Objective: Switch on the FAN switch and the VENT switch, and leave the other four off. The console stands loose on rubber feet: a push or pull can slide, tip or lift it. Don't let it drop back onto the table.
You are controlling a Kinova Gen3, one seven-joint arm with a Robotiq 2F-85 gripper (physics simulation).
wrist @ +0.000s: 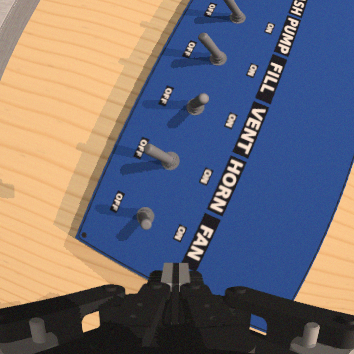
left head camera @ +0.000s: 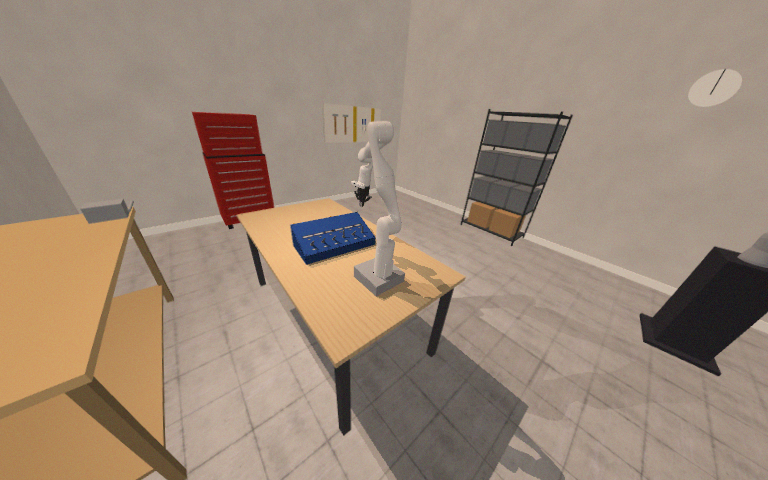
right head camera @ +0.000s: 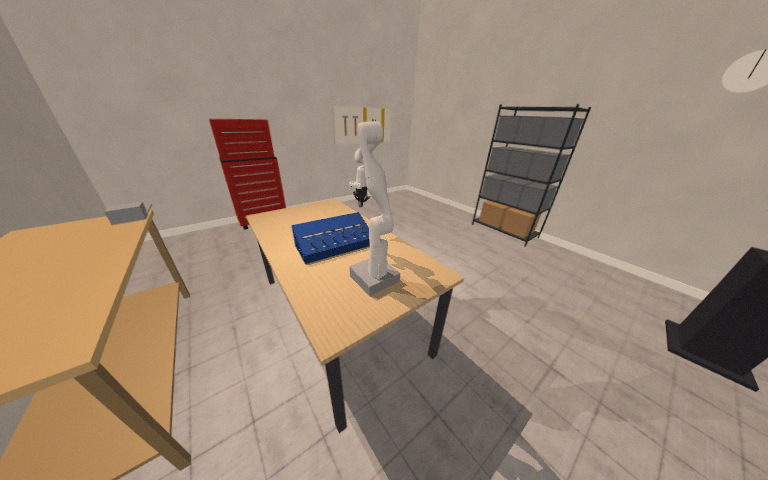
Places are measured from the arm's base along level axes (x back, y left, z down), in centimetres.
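Pixels of known places: gripper, fingertip midpoint: (wrist: 175,278) (left head camera: 361,206) (right head camera: 360,206); arm's base, origin of the base link: (left head camera: 381,272) (right head camera: 376,272).
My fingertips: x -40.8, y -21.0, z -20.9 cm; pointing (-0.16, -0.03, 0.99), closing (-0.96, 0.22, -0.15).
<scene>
Ahead of a thing's pixels: the offset from my fingertips to its top centre. "*": to the spot under its first point. Level surfaces: height alone.
The blue console (left head camera: 335,224) (right head camera: 331,224) (wrist: 300,175) lies on the table and looks level; its feet are hidden. In the wrist view, the FAN lever @(dx +1.3, dy -0.1, dz +13.7 cm) (wrist: 145,219) and VENT lever @(dx -1.4, dy +14.1, dz +13.7 cm) (wrist: 198,104) lean away from their OFF marks, toward the ON side. The HORN lever @(dx +1.3, dy +7.3, dz +14.7 cm) (wrist: 161,156), FILL lever @(dx -1.5, dy +21.4, dz +14.7 cm) (wrist: 212,49) and PUMP lever @(* dx -3.7, dy +27.8, dz +17.1 cm) (wrist: 235,12) lean toward OFF. The WASH lever does not show in the wrist view. My gripper (left head camera: 362,203) (right head camera: 361,204) (wrist: 175,278) is shut and empty, above the console's FAN end, apart from the levers.
The wooden table @(dz +27.4 cm) (left head camera: 317,294) (right head camera: 308,294) (wrist: 45,125) carries the console and the arm's grey base (left head camera: 378,278) (right head camera: 373,277). A second wooden bench (left head camera: 50,283) (right head camera: 50,283) stands at the left. A red tool cabinet (left head camera: 235,175) (right head camera: 249,175) stands behind.
</scene>
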